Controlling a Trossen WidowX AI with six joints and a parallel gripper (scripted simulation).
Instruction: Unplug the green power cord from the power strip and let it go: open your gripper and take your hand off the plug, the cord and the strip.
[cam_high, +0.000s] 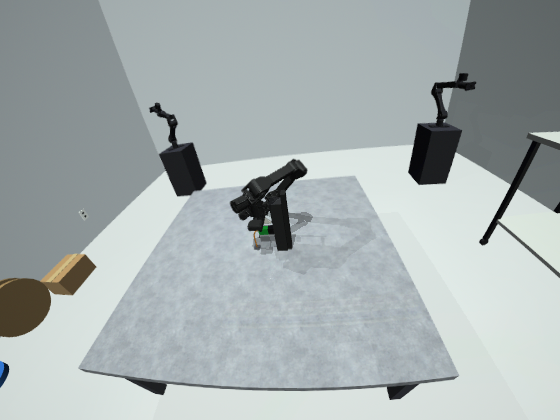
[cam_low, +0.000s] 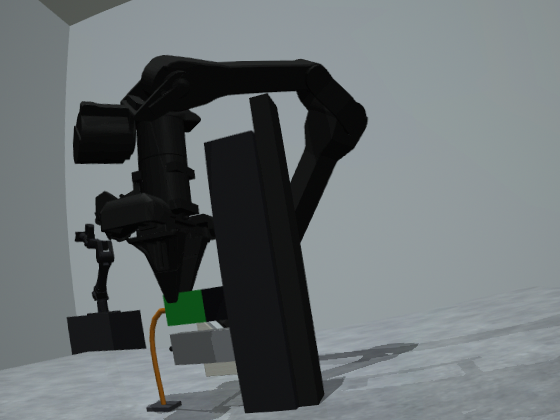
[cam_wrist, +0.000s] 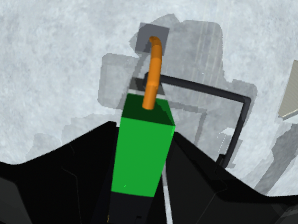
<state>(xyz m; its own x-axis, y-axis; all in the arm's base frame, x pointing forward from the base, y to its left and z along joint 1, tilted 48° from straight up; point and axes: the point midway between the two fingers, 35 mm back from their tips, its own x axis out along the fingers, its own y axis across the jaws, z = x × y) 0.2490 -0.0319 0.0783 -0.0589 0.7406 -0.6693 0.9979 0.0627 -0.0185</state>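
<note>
Now: gripper tip 30 mm to the right of the green plug.
</note>
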